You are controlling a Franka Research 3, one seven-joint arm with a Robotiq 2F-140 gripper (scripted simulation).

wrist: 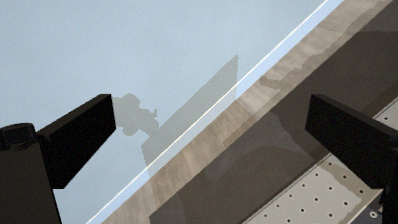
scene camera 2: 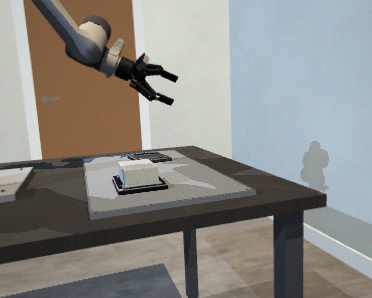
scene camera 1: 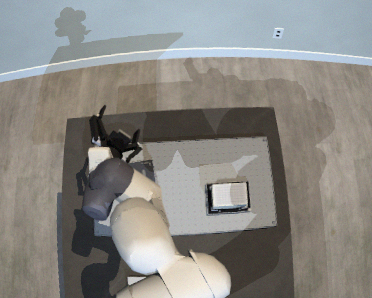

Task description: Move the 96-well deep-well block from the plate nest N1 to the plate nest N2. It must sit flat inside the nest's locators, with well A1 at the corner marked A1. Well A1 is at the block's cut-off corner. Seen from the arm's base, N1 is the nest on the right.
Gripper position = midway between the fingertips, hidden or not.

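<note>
Scene camera 1 shows a 96-well deep-well block (scene camera 1: pixel 234 195). Visible in scene camera 2: the block (scene camera 2: pixel 135 173) and my gripper (scene camera 2: pixel 174 90). The wrist view shows the gripper (wrist: pixel 211 112); the block is out of frame in the wrist view.
</note>
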